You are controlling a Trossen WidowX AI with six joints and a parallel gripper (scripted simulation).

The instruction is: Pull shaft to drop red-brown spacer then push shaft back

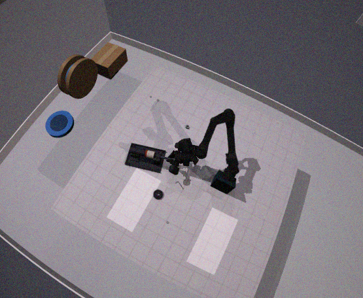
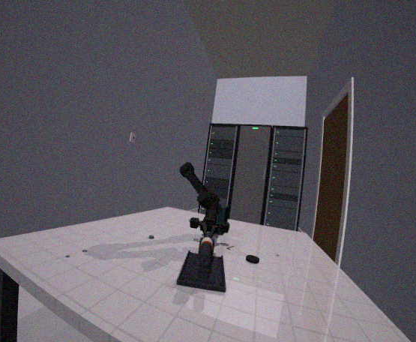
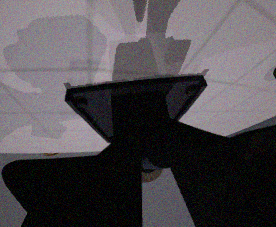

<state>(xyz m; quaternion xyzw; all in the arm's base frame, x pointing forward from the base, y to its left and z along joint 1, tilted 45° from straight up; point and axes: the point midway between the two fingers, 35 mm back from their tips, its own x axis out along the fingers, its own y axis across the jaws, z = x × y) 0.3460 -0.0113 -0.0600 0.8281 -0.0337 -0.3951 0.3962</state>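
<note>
My gripper tip is now 60 mm short of the grey shaft, 20 mm to the right of it and 20 mm below it. Round my gripper tip: dark fixture plate (140 mm ahead, 40 mm to the left, 10 mm below); red-brown spacer (120 mm ahead, 30 mm to the left, 20 mm above); bent key (130 mm behind, 80 mm to the left, 50 mm below).
</note>
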